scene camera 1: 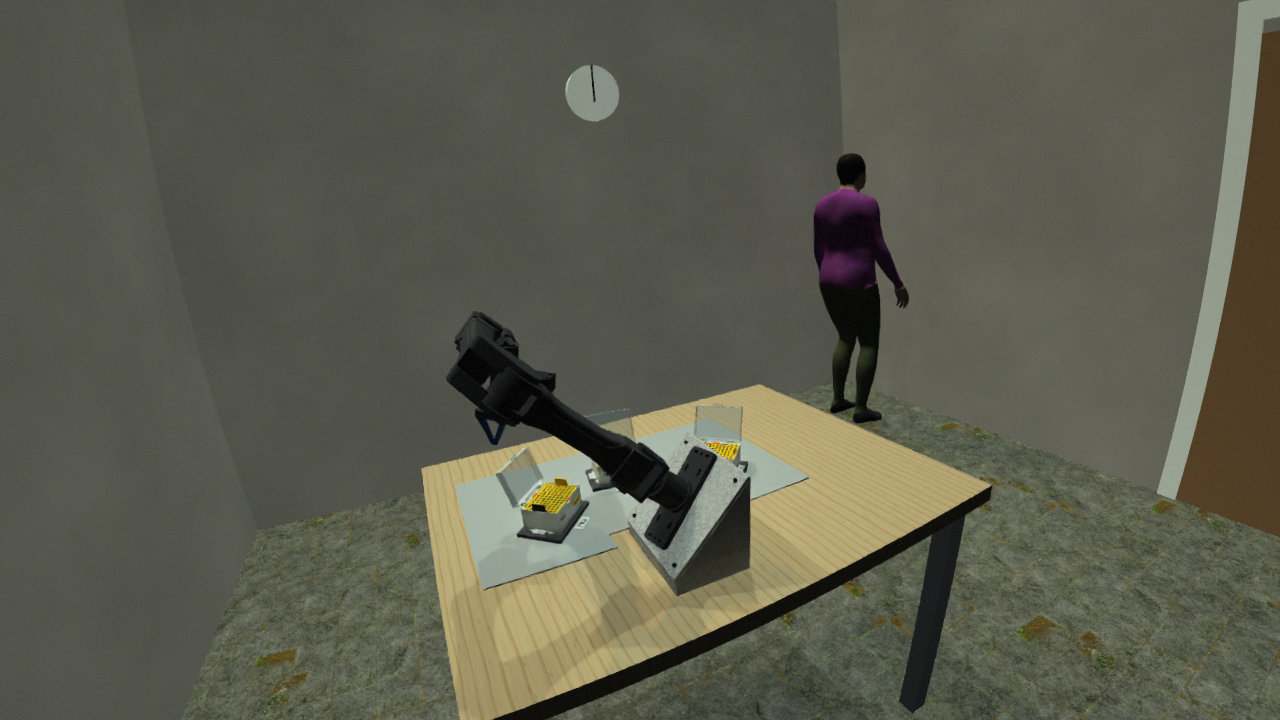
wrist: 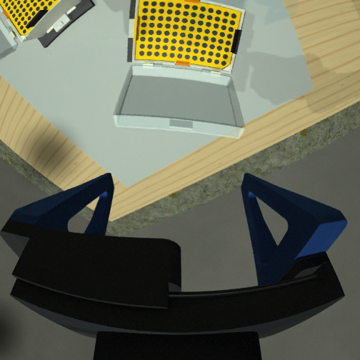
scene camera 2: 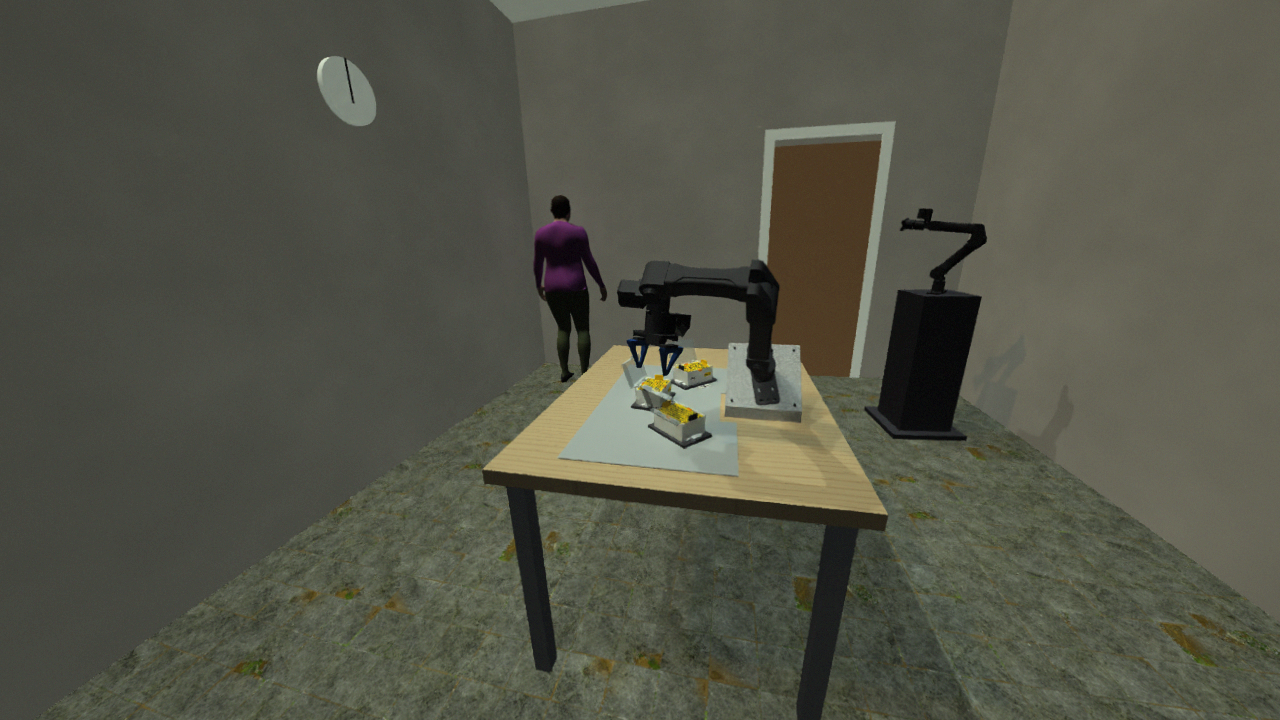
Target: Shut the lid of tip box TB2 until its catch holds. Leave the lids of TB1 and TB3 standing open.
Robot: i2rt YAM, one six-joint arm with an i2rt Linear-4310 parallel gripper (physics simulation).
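Places are measured from the arm's base along level axes (x ahead, y left, z up), in millimetres.
Pixels of known places: gripper, between the fingertips: [scene camera 1: 503,435] [scene camera 2: 651,371]; arm's base, origin of its link: [scene camera 1: 682,497] [scene camera 2: 762,374].
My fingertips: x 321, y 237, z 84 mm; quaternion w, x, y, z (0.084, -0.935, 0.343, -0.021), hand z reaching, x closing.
Ahead of a thing's pixels: the offset from my fingertips to its middle. "*": to the spot under its first point. Level surfaces: height alone.
Three tip boxes with yellow racks stand on the grey mat, lids open; I cannot read which is TB1, TB2 or TB3. One box @[* dz -141, dx -125, dy -33 mm] [scene camera 1: 547,512] [scene camera 2: 677,424] has its clear lid @[* dz -105, dx -18, dy -13 mm] [scene camera 1: 519,479] tilted back. The middle box [scene camera 1: 594,478] [scene camera 2: 648,394] is partly behind the arm in scene camera 1. The third box @[dz -168, dx -116, dy -463 mm] [scene camera 1: 725,451] [scene camera 2: 694,373] has an upright lid @[* dz -97, dx -60, dy -528 mm] [scene camera 1: 718,421]. In the wrist view, one box [wrist: 187,35] has its lid [wrist: 180,97] open toward my fingers; another box [wrist: 22,15] is cut off. My gripper [scene camera 1: 494,438] [scene camera 2: 652,368] [wrist: 177,180] is open, empty, above table height.
The grey mat @[dz -201 mm] [scene camera 1: 496,564] [scene camera 2: 608,449] [wrist: 65,90] lies on the wooden table @[dz -204 mm] [scene camera 1: 859,501] [scene camera 2: 537,447] [wrist: 150,190]. My arm's sloped metal base [scene camera 1: 716,546] [scene camera 2: 787,410] stands beside it. A person [scene camera 1: 845,237] [scene camera 2: 563,259] stands beyond the table. Another arm is on a black pedestal [scene camera 2: 930,358].
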